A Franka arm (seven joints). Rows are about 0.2 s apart.
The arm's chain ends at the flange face. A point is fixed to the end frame.
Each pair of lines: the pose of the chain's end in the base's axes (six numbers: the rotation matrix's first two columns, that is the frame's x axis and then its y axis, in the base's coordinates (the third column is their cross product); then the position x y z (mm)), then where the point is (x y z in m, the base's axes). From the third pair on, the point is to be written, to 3 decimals.
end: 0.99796 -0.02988 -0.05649 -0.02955 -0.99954 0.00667 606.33 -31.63 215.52
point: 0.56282 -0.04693 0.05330
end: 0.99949 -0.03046 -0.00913 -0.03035 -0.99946 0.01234 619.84 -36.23 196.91
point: 0.58402 -0.05268 0.03293
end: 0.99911 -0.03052 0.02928 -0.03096 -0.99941 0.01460 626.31 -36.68 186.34
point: 0.597 -0.054 0.021
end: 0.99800 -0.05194 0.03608 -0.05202 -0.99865 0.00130 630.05 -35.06 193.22
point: 0.601 -0.049 0.028
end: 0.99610 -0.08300 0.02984 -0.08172 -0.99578 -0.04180 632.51 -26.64 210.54
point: 0.603 -0.033 0.045
